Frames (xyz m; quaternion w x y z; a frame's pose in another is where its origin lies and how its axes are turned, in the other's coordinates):
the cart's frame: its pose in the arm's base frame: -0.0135 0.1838 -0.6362 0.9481 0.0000 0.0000 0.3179
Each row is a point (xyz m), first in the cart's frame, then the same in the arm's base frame.
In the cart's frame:
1: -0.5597 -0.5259 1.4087
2: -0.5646 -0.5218 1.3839
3: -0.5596 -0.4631 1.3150
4: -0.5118 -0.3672 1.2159
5: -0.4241 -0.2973 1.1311
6: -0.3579 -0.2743 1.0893
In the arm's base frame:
1: -0.1430 -0.5732 0.7725
2: -0.1494 -0.5729 0.7477
3: -0.1808 -0.5230 0.6788
4: -0.2005 -0.4177 0.5797
5: -0.1727 -0.3091 0.4949
6: -0.1337 -0.2508 0.4531

